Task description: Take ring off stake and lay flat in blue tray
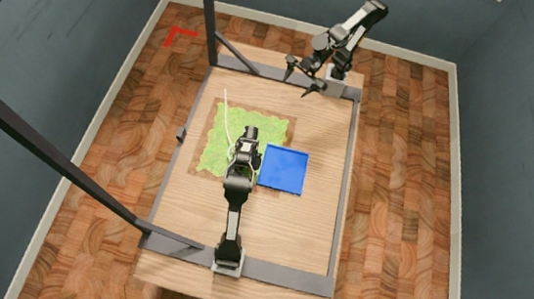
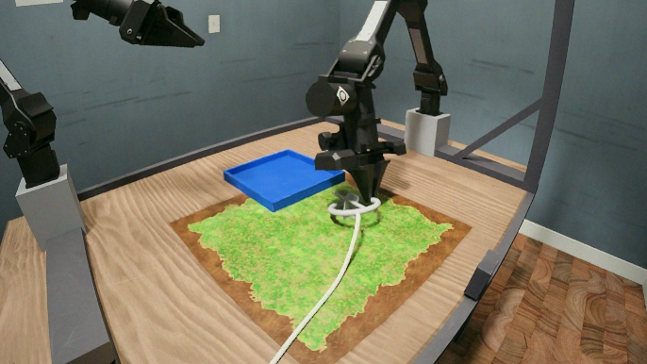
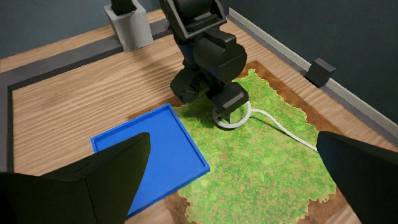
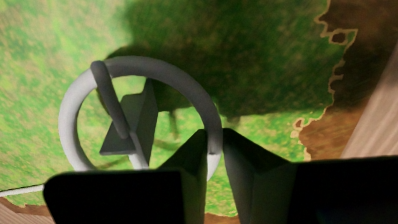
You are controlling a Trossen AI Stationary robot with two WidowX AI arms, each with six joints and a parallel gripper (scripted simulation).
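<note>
The ring is 2 cm behind my right hand, 4 cm to the left of it and 3 cm below it. Round my right hand: grey stake 1 cm behind, 4 cm to the left, 3 cm below; then blue tray 18 cm ahead, 9 cm to the left, 4 cm below; then green grass mat 2 cm behind, 11 cm to the left, 7 cm below.
</note>
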